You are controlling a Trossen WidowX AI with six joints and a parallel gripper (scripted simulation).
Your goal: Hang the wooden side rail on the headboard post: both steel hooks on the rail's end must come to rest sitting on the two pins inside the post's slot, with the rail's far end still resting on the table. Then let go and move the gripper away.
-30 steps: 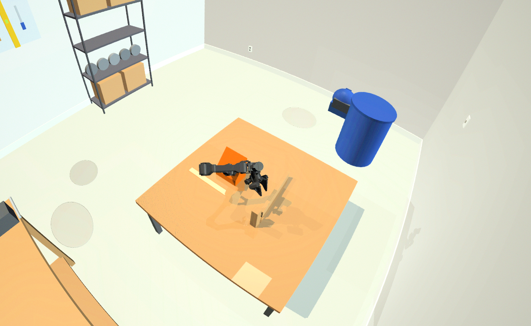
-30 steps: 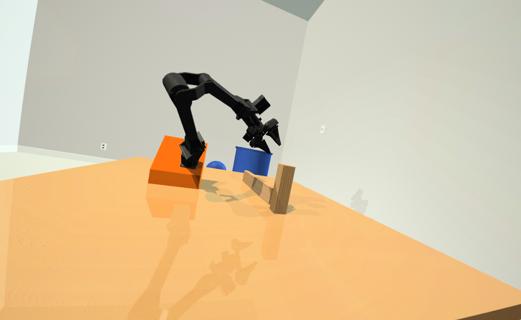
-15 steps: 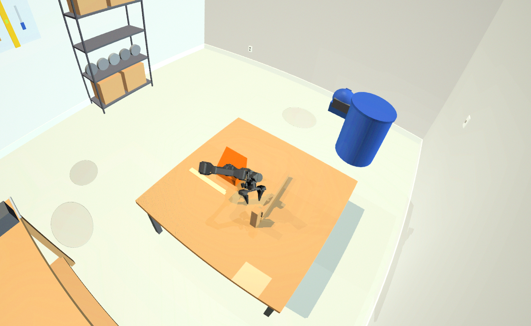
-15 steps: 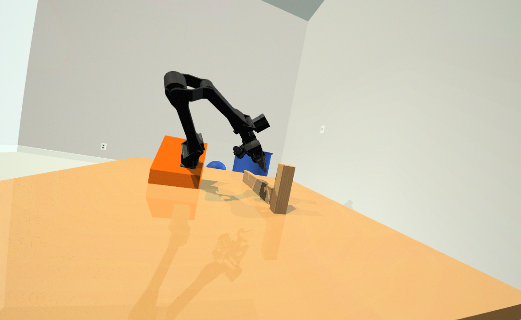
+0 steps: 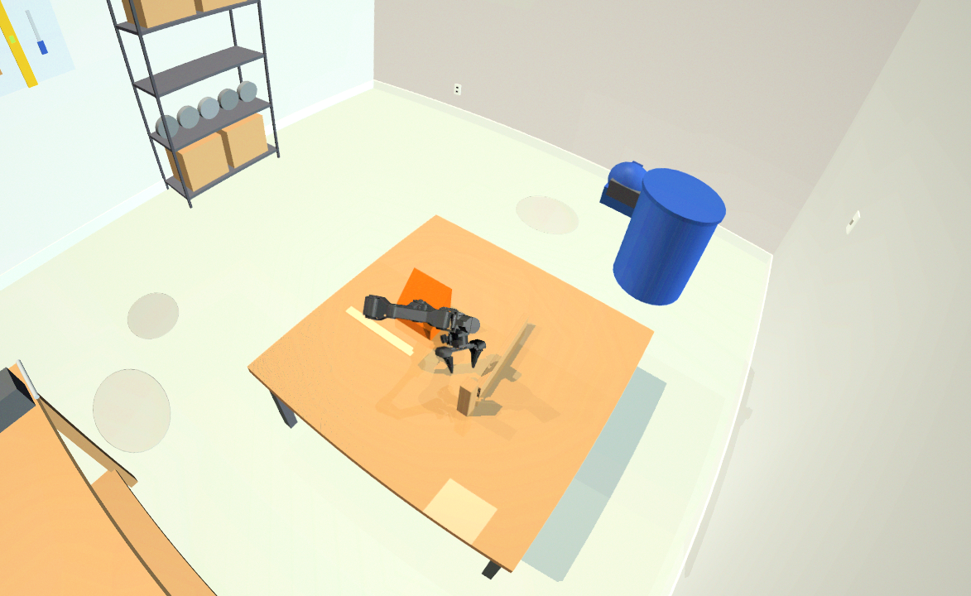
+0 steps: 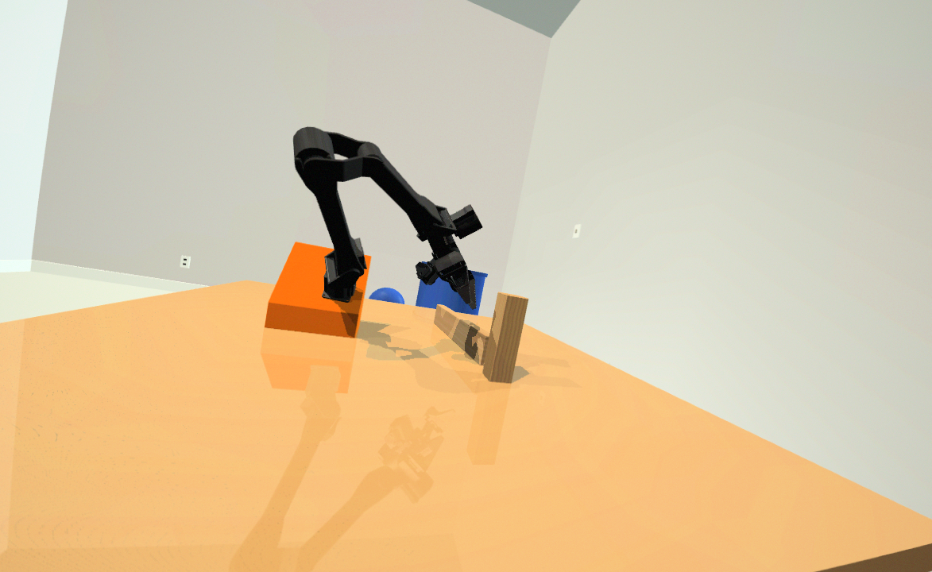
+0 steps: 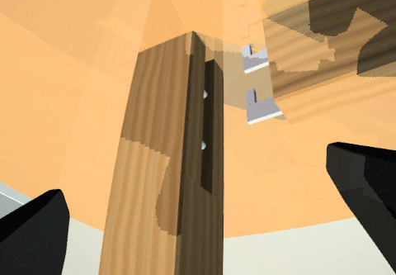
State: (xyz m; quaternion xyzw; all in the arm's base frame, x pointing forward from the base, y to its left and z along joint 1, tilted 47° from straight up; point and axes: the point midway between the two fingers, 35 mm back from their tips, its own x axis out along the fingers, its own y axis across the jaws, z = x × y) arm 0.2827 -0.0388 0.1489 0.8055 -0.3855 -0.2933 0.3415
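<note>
The headboard post is 70 mm ahead of my gripper tip, 50 mm to the right of it and 50 mm below it.
</note>
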